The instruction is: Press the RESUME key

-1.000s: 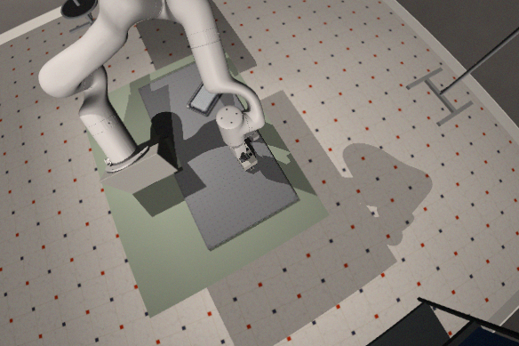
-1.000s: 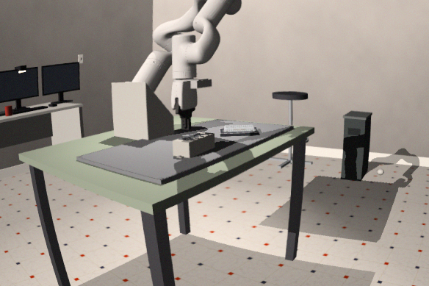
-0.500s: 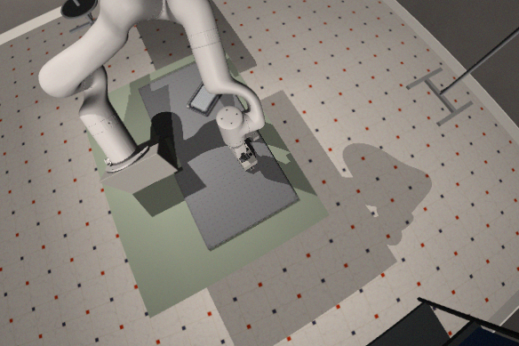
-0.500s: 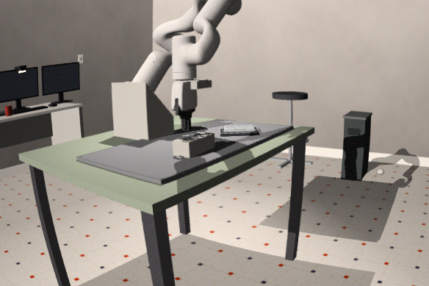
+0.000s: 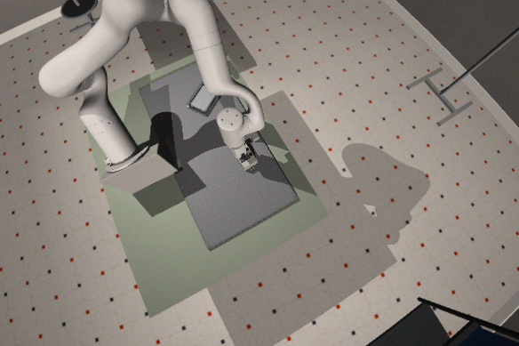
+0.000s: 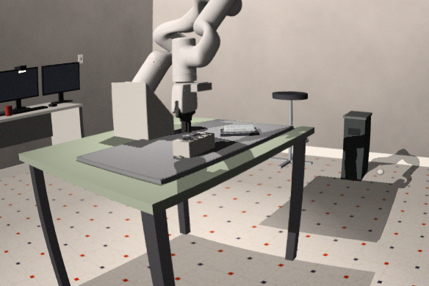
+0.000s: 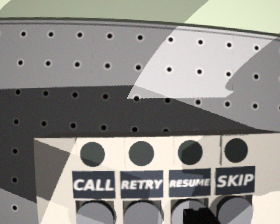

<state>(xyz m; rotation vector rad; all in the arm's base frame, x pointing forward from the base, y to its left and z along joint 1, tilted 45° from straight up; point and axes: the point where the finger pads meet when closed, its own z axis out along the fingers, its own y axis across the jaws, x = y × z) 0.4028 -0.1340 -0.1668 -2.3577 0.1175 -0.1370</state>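
The operator panel lies 50 mm below my hand, 10 mm to the left of it and 10 mm ahead of it. From my hand the other things lie so: flat tray (370 mm to the left, 70 mm below, 30 mm ahead).
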